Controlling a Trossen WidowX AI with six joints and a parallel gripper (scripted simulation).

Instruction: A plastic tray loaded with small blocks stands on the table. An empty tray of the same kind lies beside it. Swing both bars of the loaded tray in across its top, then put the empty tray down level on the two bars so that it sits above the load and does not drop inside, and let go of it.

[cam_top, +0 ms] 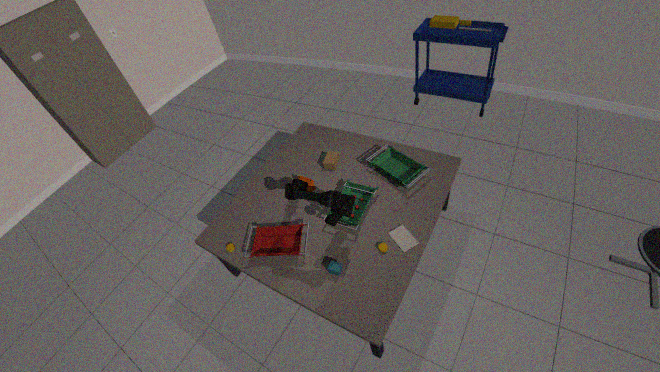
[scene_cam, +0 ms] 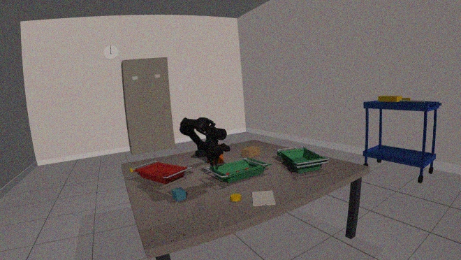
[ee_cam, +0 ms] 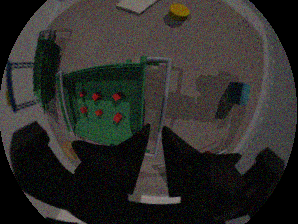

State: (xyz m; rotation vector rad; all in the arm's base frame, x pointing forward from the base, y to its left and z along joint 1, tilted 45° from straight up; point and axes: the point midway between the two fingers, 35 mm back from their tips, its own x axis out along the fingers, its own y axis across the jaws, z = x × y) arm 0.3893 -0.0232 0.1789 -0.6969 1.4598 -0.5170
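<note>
Now: the red tray 27 cm behind my gripper tip, 27 cm to the right of it and 5 cm below it. Also, from my gripper tip: white card (33 cm ahead, 10 cm to the left, 9 cm below); teal block (11 cm ahead, 24 cm to the right, 7 cm below); tan box (37 cm behind, 43 cm to the left, 7 cm below).
</note>
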